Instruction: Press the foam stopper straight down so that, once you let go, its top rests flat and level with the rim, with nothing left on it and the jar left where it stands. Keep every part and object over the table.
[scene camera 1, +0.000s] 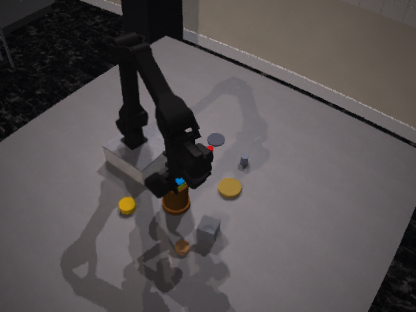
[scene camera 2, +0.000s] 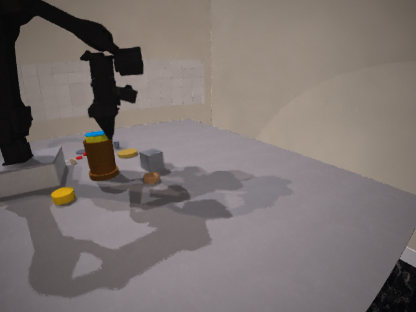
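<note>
A brown jar (scene camera 1: 176, 200) (scene camera 2: 101, 157) stands upright on the table, on a flared base. A yellow band (scene camera 1: 182, 185) (scene camera 2: 97, 139), which looks like the foam stopper, shows above its rim. A blue disc-like top (scene camera 1: 180, 181) (scene camera 2: 95, 134) lies on the yellow; whether it is a separate piece I cannot tell. My gripper (scene camera 1: 177, 184) (scene camera 2: 109, 136) points down at the jar's top, its fingers partly open with nothing held. In the scene camera 2 view the fingertips are at the right edge of the blue top; contact is unclear. The fingers partly hide the jar's top in the scene camera 1 view.
A yellow puck (scene camera 1: 127, 205) (scene camera 2: 63, 196), a flat yellow disc (scene camera 1: 230, 187) (scene camera 2: 127, 153), a grey cube (scene camera 1: 208, 228) (scene camera 2: 152, 160), an orange piece (scene camera 1: 182, 247) (scene camera 2: 151, 178) and a small grey cylinder (scene camera 1: 244, 160) surround the jar. The arm's pale base block (scene camera 1: 125, 165) (scene camera 2: 30, 179) stands nearby.
</note>
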